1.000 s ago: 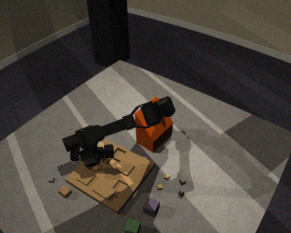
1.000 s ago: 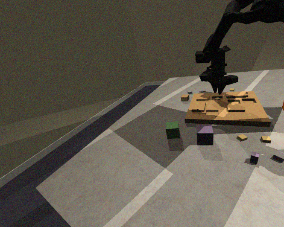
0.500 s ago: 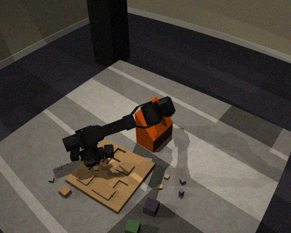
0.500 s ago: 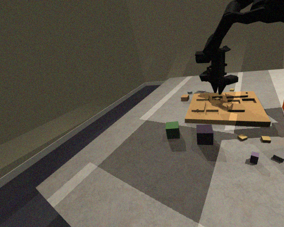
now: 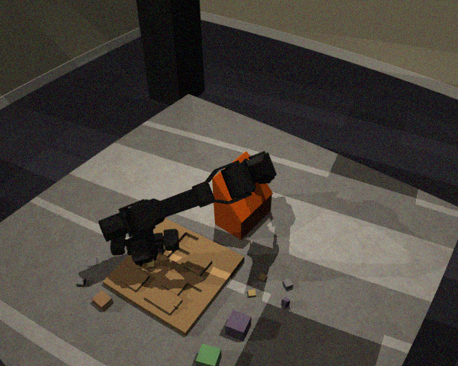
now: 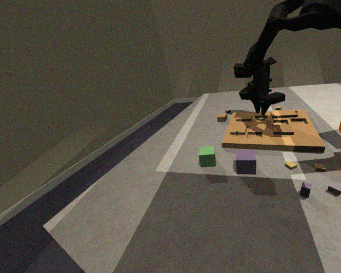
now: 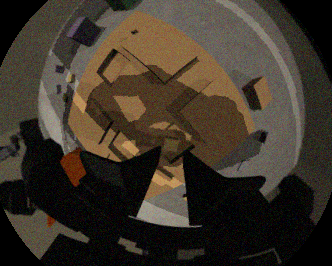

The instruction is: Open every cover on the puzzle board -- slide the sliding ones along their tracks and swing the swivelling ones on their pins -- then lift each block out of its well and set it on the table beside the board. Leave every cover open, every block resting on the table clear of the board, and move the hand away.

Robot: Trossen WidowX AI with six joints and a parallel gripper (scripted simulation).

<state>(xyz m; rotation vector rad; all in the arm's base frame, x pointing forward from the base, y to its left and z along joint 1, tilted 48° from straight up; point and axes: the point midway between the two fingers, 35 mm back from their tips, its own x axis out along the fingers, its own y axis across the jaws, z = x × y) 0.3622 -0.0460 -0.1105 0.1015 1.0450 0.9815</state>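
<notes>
Right now the tan puzzle board is 5 cm to the left of my gripper tip, 2 cm below it and 2 cm behind it. From my gripper tip the other things lie so: brown cube: 17 cm ahead, 4 cm to the right, 3 cm below; then green cube: 31 cm to the left, 15 cm ahead, 2 cm below; then purple cube: 32 cm to the left, 3 cm ahead, 1 cm below.
</notes>
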